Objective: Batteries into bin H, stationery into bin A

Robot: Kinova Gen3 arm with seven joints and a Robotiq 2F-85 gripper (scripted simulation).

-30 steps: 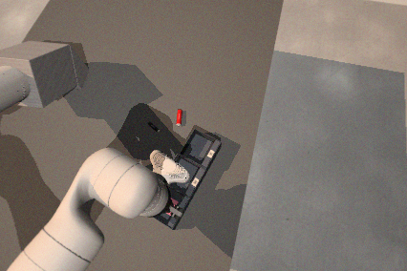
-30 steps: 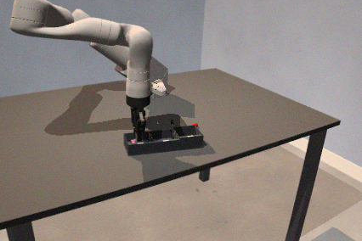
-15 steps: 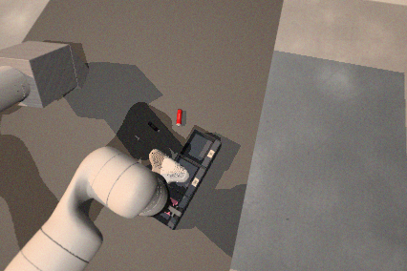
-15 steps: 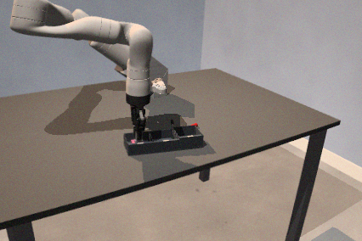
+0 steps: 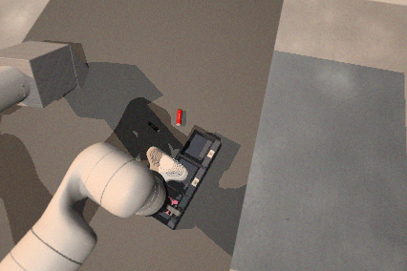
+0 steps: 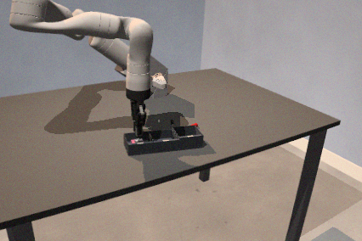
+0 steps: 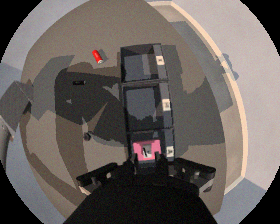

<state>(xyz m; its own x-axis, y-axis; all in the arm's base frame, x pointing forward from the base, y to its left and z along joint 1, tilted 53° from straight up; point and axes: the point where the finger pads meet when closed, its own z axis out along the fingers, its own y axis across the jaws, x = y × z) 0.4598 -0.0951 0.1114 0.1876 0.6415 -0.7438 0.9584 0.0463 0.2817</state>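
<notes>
Right now my hand is 4 cm above the small white thing. Also, from my hand: dark round thing: 13 cm behind, 6 cm to the left, 6 cm below; three joined bins: 8 cm to the left, 5 cm below, 3 cm ahead; flat pink piece: 6 cm below.
</notes>
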